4 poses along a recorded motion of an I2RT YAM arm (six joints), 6.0 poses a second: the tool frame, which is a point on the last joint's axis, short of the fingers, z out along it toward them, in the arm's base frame.
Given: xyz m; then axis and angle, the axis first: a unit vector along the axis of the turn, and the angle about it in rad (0 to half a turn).
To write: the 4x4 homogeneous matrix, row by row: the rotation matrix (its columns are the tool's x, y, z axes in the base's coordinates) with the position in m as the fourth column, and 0 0 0 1 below. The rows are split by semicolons. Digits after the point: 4 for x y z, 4 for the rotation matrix.
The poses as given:
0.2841, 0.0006, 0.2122, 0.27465, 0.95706, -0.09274, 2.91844
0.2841, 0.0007, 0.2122, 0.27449, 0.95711, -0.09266, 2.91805
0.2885, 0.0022, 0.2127, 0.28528, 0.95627, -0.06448, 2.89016
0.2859, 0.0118, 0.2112, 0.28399, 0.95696, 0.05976, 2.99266
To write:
-0.8262, 0.5397, 0.1615, 0.2841; 0.4987, 0.8340, -0.2361, 0.0006; -0.2621, -0.1145, -0.9582, 0.2122; 0, 0, 0, 1
-0.8263, 0.5394, 0.1619, 0.2841; 0.4984, 0.8342, -0.2360, 0.0007; -0.2624, -0.1143, -0.9582, 0.2122; 0, 0, 0, 1
-0.8083, 0.5531, 0.2017, 0.2885; 0.5210, 0.8316, -0.1924, 0.0022; -0.2741, -0.0504, -0.9604, 0.2127; 0, 0, 0, 1
-0.8285, 0.5317, 0.1758, 0.2859; 0.5494, 0.8325, 0.0716, 0.0118; -0.1082, 0.1559, -0.9818, 0.2112; 0, 0, 0, 1

